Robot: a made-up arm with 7 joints.
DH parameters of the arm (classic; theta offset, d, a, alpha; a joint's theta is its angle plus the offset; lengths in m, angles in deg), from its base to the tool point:
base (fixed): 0 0.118 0 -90
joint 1: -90 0.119 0.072 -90
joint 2: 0 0.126 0.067 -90
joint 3: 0 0.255 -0.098 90
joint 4: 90 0.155 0.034 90
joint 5: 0 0.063 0.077 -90
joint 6: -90 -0.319 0.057 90
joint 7: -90 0.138 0.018 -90
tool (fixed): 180 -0.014 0 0
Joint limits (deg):
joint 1: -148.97..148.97
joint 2: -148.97..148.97
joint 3: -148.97..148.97
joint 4: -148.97..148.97
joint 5: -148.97..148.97
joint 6: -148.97..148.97
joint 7: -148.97..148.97
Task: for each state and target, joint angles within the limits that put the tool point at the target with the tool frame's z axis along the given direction. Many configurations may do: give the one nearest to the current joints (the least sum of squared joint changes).
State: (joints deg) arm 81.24 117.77 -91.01 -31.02 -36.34 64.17 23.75
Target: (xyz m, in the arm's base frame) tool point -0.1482 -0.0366 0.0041 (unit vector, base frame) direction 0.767 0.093 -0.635
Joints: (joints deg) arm 86.96 135.18 -117.94 -74.11 -19.45 42.09 25.27
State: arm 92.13 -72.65 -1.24 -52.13 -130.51 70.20 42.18
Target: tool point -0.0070 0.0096 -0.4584 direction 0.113 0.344 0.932
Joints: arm 96.33 -71.59 4.15 -77.99 -148.97 40.88 76.23
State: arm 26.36 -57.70 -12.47 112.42 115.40 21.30 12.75
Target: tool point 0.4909 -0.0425 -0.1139 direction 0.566 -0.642 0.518
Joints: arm 29.14 -72.71 30.99 148.97 111.42 12.72 28.84
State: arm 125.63 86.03 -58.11 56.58 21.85 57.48 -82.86
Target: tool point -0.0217 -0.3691 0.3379 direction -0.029 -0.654 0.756
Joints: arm 137.65 35.63 -76.25 62.98 43.33 46.96 -36.49
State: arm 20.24 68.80 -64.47 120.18 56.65 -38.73 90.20
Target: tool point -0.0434 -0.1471 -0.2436 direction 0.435 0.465 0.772
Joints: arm -31.01 41.88 -62.71 80.13 69.41 -4.47 120.76
